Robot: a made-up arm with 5 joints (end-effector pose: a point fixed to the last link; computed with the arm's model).
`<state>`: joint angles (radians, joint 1 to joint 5).
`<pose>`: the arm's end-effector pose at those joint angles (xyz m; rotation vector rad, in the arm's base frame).
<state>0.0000 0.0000 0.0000 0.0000 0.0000</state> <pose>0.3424 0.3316 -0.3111 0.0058 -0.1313 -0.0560</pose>
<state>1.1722 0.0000 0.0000 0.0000 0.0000</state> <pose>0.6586 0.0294 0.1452 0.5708 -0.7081 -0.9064</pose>
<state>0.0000 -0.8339 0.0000 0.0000 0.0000</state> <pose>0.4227 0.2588 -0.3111 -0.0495 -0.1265 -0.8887</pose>
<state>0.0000 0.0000 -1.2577 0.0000 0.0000</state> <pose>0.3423 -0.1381 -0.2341 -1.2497 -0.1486 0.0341</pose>
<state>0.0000 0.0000 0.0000 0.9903 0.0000</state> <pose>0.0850 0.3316 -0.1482 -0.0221 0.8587 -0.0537</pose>
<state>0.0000 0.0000 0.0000 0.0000 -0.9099</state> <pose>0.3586 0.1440 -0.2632 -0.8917 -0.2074 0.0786</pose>
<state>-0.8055 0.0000 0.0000 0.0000 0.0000</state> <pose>-0.0428 0.1822 -0.4841 -0.3762 0.2755 0.5252</pose>
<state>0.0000 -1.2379 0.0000 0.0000 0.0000</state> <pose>0.4343 0.2064 -0.3111 -0.0767 -0.1184 -1.2920</pose>
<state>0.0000 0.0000 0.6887 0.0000 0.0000</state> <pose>0.3424 0.5197 -0.1131 0.6933 -0.1069 -0.0991</pose>
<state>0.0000 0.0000 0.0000 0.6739 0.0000</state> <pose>0.1477 0.3316 -0.2274 -0.0132 0.5424 -0.0554</pose>
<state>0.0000 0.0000 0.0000 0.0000 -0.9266</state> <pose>0.3590 0.1412 -0.2608 -0.9082 -0.2086 0.0812</pose>
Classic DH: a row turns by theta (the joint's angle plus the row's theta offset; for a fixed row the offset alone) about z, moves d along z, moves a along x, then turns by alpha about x. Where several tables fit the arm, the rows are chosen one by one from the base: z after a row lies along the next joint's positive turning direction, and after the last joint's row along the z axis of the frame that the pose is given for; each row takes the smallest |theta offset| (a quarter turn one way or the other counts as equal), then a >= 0, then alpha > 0; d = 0 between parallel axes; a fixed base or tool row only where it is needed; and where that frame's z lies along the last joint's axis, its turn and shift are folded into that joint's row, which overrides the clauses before.
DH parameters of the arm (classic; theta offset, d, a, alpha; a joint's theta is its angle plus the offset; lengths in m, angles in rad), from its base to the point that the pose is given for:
base (fixed): 0.7829 0.1443 0.0061 2.3349
joint 1: 0 0.0928 0.3511 -2.3349
joint 2: 0.7878 -0.0298 -0.0548 1.5708
joint 3: -1.5708 0.064 0.0416 -1.5708
joint 4: 0.0786 0.1377 0.1039 1.5045
joint 5: 1.5588 -0.04 0.0465 -1.7805
tool (fixed): -1.6943 -0.2209 0 0

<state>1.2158 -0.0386 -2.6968 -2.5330 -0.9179</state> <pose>0.5565 -0.2463 0.2641 -1.9602 -1.7258 1.3143</pose>
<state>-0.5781 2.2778 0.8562 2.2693 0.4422</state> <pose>0.3464 0.2881 0.1900 1.9899 -1.2880 -1.1721</pose>
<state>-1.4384 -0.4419 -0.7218 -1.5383 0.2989</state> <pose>0.0690 0.0941 -0.5820 -0.2238 -0.6281 1.7260</pose>
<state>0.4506 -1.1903 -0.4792 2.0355 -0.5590</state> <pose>0.3694 0.3034 0.2764 1.0588 1.7878 -0.5032</pose>
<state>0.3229 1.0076 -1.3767 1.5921 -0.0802</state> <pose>0.2250 -0.0389 -0.0862 -1.3138 0.5200 -0.4632</pose>
